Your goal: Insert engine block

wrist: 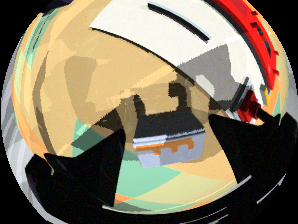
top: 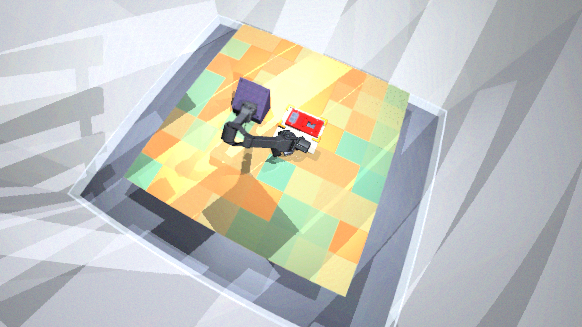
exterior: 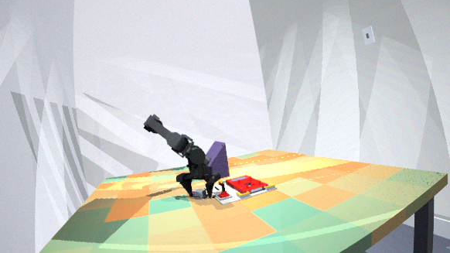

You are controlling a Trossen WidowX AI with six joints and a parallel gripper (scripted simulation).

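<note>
Right now the grey engine block is 1 cm above my gripper tip.
</note>
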